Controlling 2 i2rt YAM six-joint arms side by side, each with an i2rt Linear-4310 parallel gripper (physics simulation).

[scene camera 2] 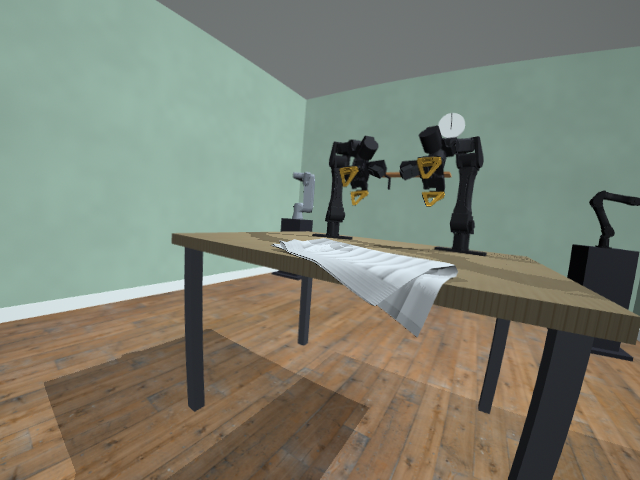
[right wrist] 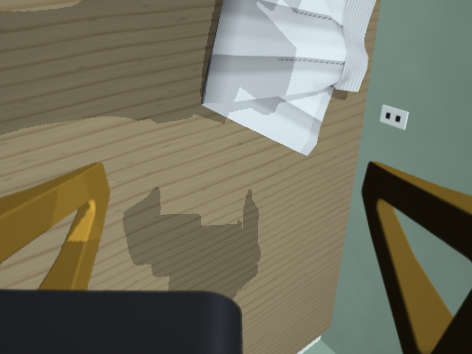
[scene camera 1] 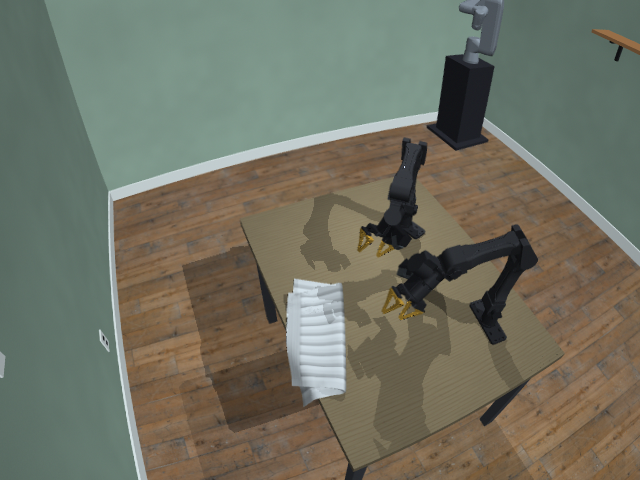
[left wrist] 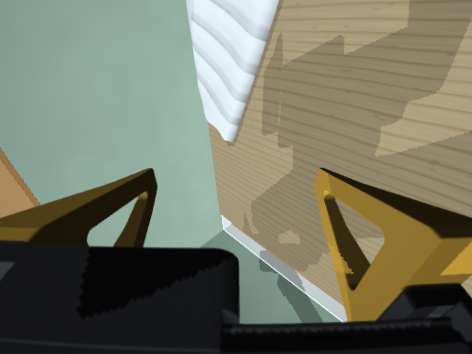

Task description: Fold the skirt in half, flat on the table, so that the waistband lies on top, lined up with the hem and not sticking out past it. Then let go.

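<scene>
The white pleated skirt [scene camera 1: 323, 341] [scene camera 2: 379, 260] [left wrist: 227, 60] [right wrist: 270, 75] lies folded at the table's edge. Its ribbed waistband [scene camera 1: 293, 338] [right wrist: 356, 50] lies on top along that edge. In scene camera 2 a pointed part of the skirt hangs over the edge, and under-layer cloth shows below the waistband there. In the right wrist view, a corner of the under layer shows past the waistband's end. How the hem lines up along the full length is unclear. My left gripper [scene camera 1: 392, 315] [scene camera 2: 430, 183] [left wrist: 235, 177] and right gripper [scene camera 1: 369, 253] [scene camera 2: 354, 187] [right wrist: 236, 163] are open, empty, raised and apart from the skirt.
The wooden table [scene camera 1: 491, 372] [scene camera 2: 217, 241] carries both arm bases on the side away from the skirt. A grey robot arm stands on a black pedestal [scene camera 1: 460, 103] behind the table. Another black arm on a pedestal [scene camera 2: 602, 271] stands at the right of scene camera 2.
</scene>
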